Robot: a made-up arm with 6 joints. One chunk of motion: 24 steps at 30 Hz.
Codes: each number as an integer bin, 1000 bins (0 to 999) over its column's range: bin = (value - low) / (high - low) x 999, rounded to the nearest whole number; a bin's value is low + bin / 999 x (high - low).
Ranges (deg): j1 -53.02..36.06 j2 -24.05..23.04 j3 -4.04..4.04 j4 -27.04..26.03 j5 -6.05..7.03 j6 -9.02..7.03
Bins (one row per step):
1: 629 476 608 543 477 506
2: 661 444 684 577 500 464
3: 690 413 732 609 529 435
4: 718 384 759 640 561 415
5: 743 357 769 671 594 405
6: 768 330 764 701 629 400
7: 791 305 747 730 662 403
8: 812 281 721 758 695 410
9: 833 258 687 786 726 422
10: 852 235 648 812 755 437
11: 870 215 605 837 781 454
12: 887 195 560 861 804 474
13: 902 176 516 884 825 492
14: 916 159 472 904 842 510
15: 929 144 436 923 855 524
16: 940 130 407 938 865 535
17: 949 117 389 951 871 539
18: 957 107 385 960 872 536
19: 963 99 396 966 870 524
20: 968 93 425 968 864 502
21: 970 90 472 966 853 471
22: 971 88 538 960 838 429
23: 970 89 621 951 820 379
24: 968 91 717 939 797 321
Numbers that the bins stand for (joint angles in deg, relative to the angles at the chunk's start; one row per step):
1: 3.07 -1.61 0.88 1.81 0.20 -0.89
2: 5.92 -3.12 1.49 3.61 0.50 -1.57
3: 8.51 -4.58 1.88 5.31 0.88 -2.03
4: 11.00 -5.95 2.10 6.96 1.30 -2.35
5: 13.23 -7.22 2.18 8.61 1.73 -2.51
6: 15.46 -8.49 2.14 10.20 2.19 -2.59
7: 17.51 -9.67 2.00 11.74 2.62 -2.55
8: 19.39 -10.80 1.79 13.23 3.05 -2.43
9: 21.26 -11.89 1.52 14.71 3.46 -2.24
10: 22.95 -12.97 1.20 16.10 3.84 -2.00
11: 24.56 -13.92 0.85 17.42 4.18 -1.73
12: 26.07 -14.86 0.49 18.70 4.48 -1.40
13: 27.41 -15.75 0.13 19.92 4.75 -1.12
14: 28.66 -16.56 -0.22 20.98 4.97 -0.83
15: 29.82 -17.26 -0.51 21.99 5.14 -0.60
16: 30.80 -17.92 -0.75 22.79 5.28 -0.42
17: 31.60 -18.53 -0.89 23.48 5.35 -0.36
18: 32.31 -19.01 -0.93 23.96 5.37 -0.41
19: 32.85 -19.38 -0.84 24.28 5.34 -0.60
20: 33.30 -19.67 -0.60 24.38 5.26 -0.95
21: 33.47 -19.81 -0.22 24.28 5.12 -1.45
22: 33.56 -19.90 0.31 23.96 4.92 -2.13
23: 33.47 -19.85 0.98 23.48 4.69 -2.93
24: 33.30 -19.76 1.76 22.84 4.39 -3.86

